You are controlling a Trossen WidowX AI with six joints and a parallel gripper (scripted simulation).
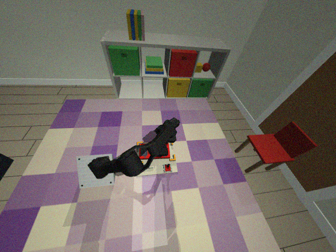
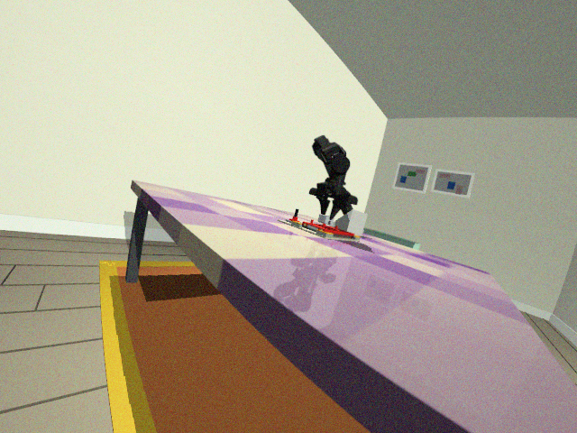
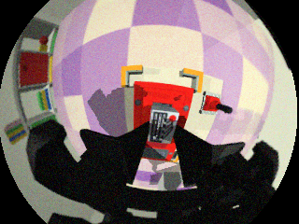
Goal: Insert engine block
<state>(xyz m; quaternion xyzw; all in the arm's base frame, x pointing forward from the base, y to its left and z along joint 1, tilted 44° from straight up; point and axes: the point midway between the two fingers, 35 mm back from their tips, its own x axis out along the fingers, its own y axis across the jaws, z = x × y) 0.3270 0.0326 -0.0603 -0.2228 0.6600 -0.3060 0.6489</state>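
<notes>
Right now the engine block is 1 cm below my gripper tip.
</notes>
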